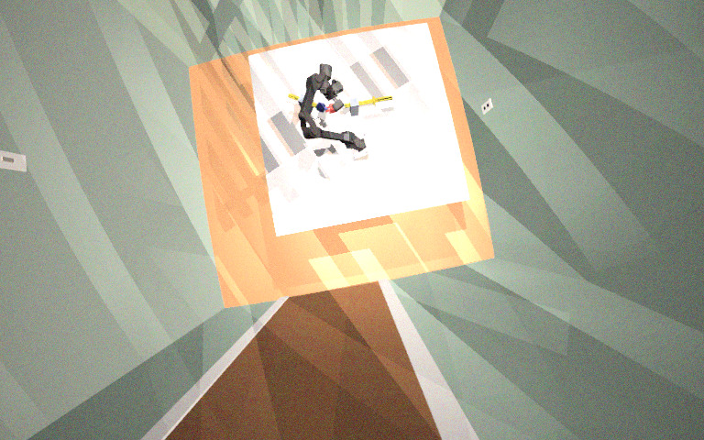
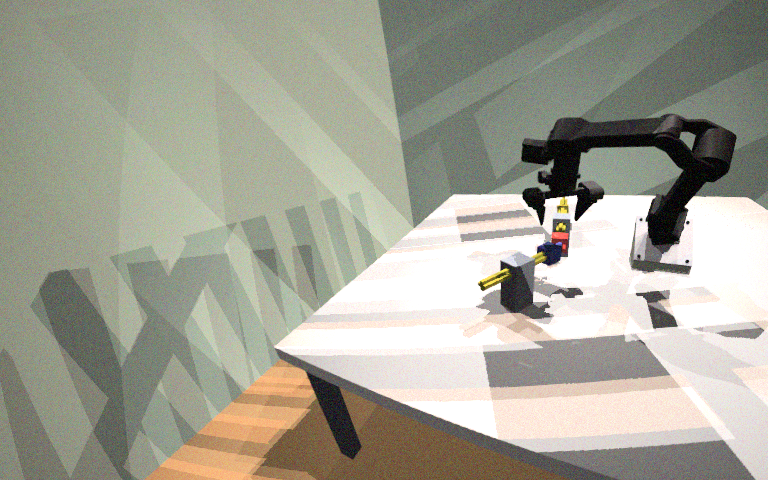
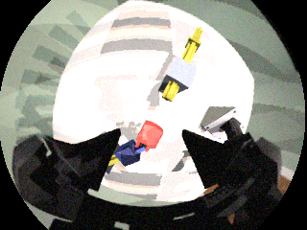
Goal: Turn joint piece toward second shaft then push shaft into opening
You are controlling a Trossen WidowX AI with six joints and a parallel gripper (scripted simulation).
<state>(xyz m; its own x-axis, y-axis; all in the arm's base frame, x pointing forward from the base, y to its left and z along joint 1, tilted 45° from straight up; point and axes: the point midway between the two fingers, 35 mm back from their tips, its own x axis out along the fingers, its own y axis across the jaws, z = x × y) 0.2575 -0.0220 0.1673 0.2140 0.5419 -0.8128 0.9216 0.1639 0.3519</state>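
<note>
My gripper tip is now 50 mm above the red joint piece and 20 mm to the right of it.
</note>
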